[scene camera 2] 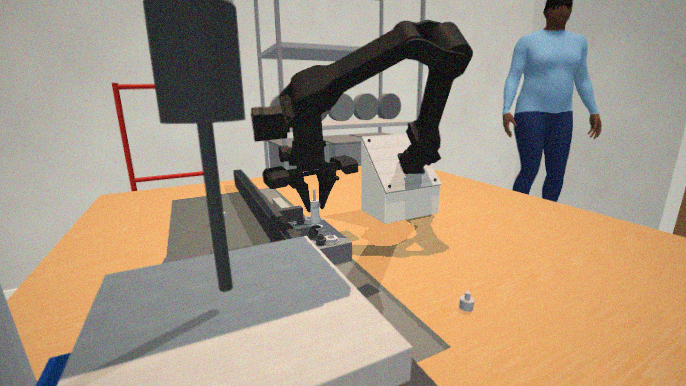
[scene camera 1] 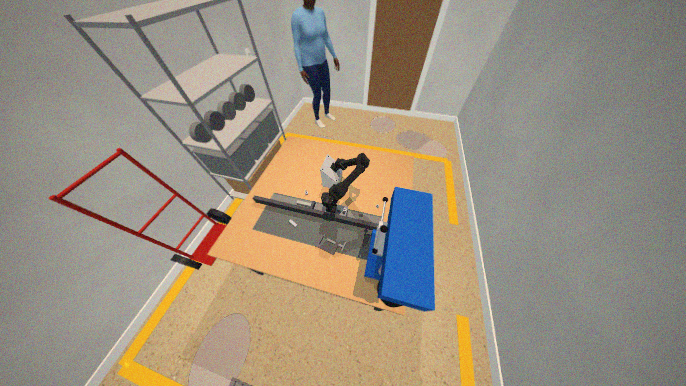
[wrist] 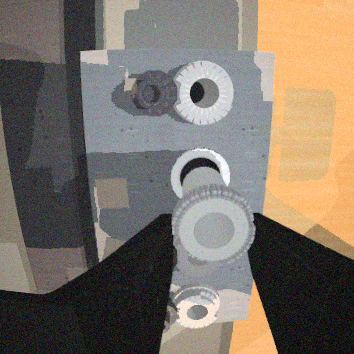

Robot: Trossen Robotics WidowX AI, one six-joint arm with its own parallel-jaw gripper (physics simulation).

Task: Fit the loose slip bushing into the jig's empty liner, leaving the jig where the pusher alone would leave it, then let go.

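My gripper (scene camera 1: 328,216) (scene camera 2: 315,206) (wrist: 209,224) is shut on the pale grey slip bushing (scene camera 2: 315,213) (wrist: 214,230), which has a knurled head. The bushing is about upright over the grey jig (scene camera 2: 342,253) (wrist: 120,140). In the wrist view the bushing's barrel overlaps the opening of the middle white liner (wrist: 176,175); a dark crescent of the bore shows on the far side. I cannot tell whether the tip is inside the liner or above it. The two other rings (wrist: 225,92) (wrist: 210,316) sit at the jig's ends.
A long dark rail (scene camera 1: 280,201) (scene camera 2: 255,202) (wrist: 80,125) runs along the jig's left side. A grey block (wrist: 180,30) is at the jig's far end. A dark round knob (wrist: 152,92) stands beside the far ring. A small loose part (scene camera 2: 466,303) and a white sloped box (scene camera 2: 372,195) are on the table.
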